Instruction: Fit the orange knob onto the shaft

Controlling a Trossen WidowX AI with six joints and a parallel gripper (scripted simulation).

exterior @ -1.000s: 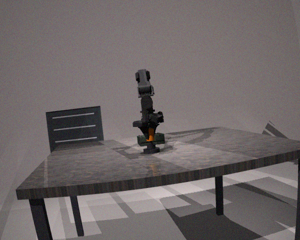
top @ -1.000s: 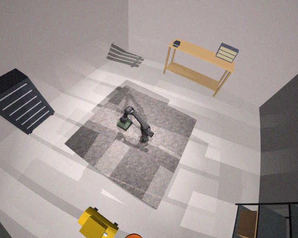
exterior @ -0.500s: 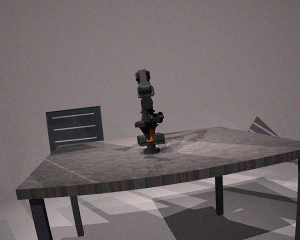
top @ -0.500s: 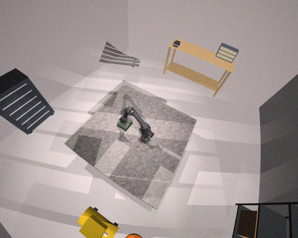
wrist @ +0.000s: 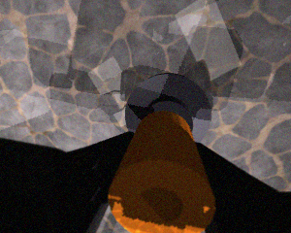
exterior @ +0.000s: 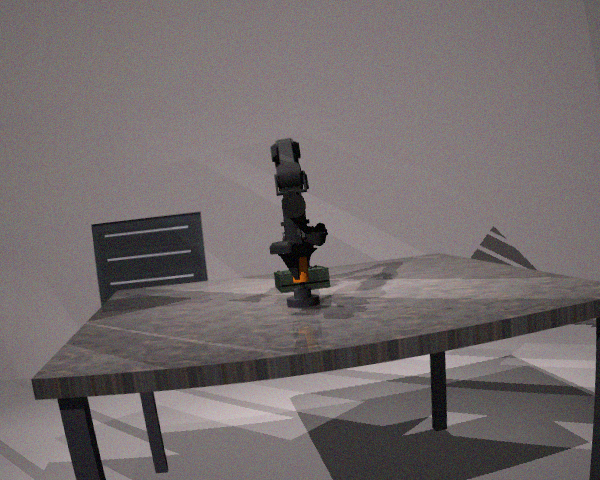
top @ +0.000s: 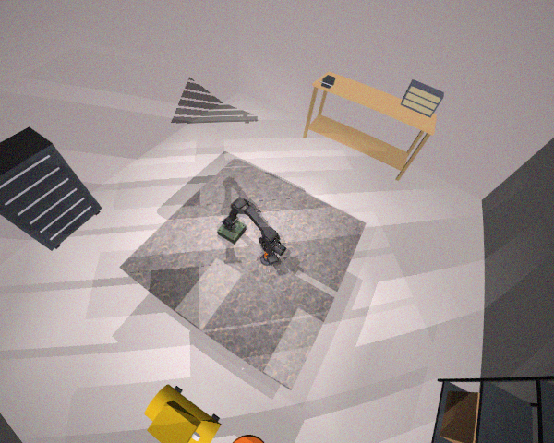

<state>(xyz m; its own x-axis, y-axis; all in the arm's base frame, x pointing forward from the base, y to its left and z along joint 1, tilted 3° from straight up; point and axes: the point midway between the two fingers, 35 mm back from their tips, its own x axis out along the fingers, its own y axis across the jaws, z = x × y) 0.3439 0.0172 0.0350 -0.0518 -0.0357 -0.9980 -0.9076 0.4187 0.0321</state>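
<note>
My gripper tip is now 2 cm below the orange knob. From my gripper tip the other things lie so: round dark pedestal 4 cm below.
</note>
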